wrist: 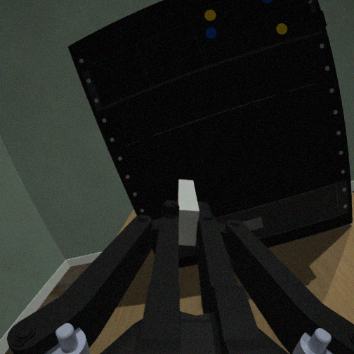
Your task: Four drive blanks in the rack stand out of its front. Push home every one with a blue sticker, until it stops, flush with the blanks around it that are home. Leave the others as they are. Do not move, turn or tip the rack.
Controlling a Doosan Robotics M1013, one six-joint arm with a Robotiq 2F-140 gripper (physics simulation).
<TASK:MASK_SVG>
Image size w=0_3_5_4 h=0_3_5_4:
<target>gripper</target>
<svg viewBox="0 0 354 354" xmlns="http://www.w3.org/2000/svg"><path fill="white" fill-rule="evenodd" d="M6 338L13 354L89 354L89 347L96 340L107 320L109 320L140 266L145 261L151 247L156 246L152 275L147 287L143 318L132 324L131 327L126 329L124 333L99 354L354 354L354 324L317 299L244 223L237 219L229 219L225 223L216 221L215 216L211 214L209 204L197 202L193 180L178 179L177 200L166 200L162 204L160 218L152 220L147 215L134 217L93 262L88 265L81 275L70 284L70 287L63 294L14 324ZM244 289L252 301L254 301L265 321L273 330L275 336L277 336L277 339L279 339L282 346L289 353L257 327ZM178 244L195 246L203 314L192 315L179 311Z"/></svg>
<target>black rack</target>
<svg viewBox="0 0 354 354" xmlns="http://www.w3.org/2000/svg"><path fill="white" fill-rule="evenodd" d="M178 244L178 268L197 264L195 246ZM67 46L100 133L103 136L107 150L110 152L114 166L117 169L119 178L124 185L136 216L147 215L152 220L160 218L162 204L166 200L177 200L178 179L193 180L197 202L209 204L211 214L215 216L216 221L220 223L225 223L229 219L241 221L266 247L290 242L352 223L350 167L343 108L332 50L325 27L326 22L317 0L162 0L126 15L124 18L120 18Z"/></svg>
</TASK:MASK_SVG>
